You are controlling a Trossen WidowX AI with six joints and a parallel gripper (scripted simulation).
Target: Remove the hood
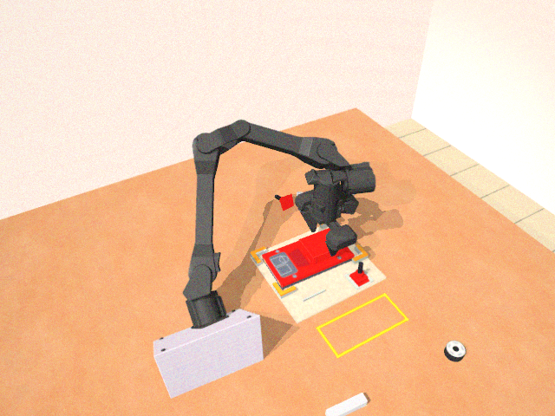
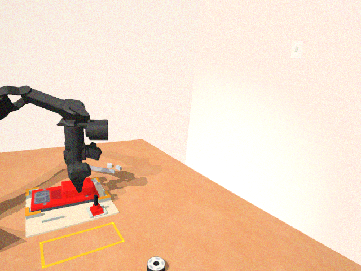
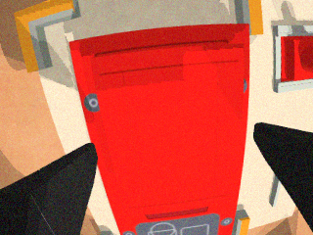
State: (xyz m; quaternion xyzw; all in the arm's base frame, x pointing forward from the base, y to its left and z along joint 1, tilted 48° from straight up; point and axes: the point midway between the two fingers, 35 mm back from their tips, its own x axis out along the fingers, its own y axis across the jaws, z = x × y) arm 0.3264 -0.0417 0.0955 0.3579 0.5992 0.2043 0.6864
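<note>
My gripper tip is now right at the red hood. Also, from my gripper tip: white wheel: 380 mm to the right, 40 mm below, 40 mm ahead; then pale baseplate: 30 mm below, 30 mm behind, 10 mm to the right; then white bar: 170 mm to the left, 140 mm ahead, 40 mm below.
</note>
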